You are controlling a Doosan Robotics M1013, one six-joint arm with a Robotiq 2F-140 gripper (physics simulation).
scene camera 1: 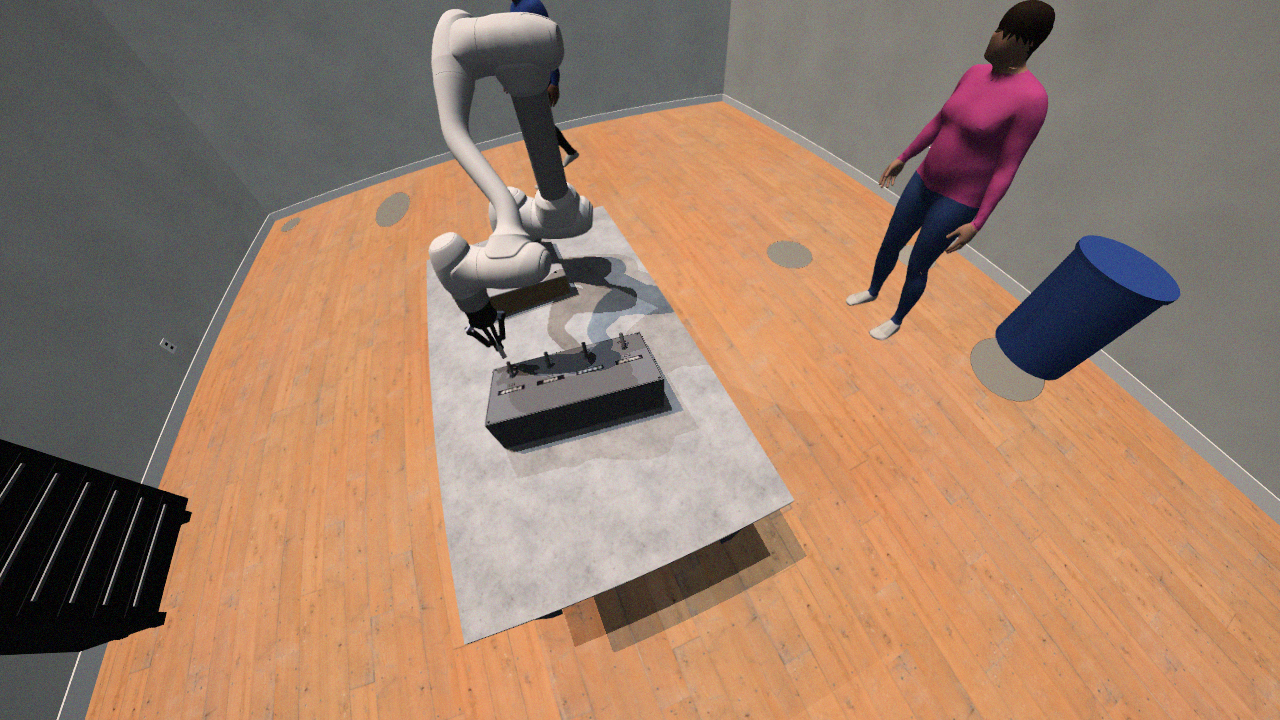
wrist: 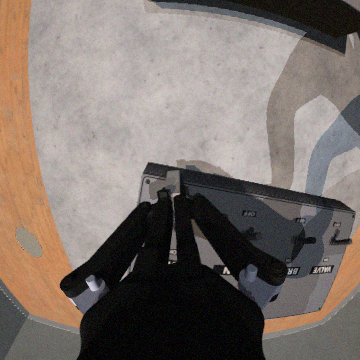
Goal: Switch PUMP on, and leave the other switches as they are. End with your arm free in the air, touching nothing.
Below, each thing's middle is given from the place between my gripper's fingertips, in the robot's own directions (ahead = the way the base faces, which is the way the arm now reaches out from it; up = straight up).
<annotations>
The grey switch box [scene camera 1: 537, 401] is 140 mm ahead of my hand, 210 mm to the left of it and 20 mm below it.
</annotations>
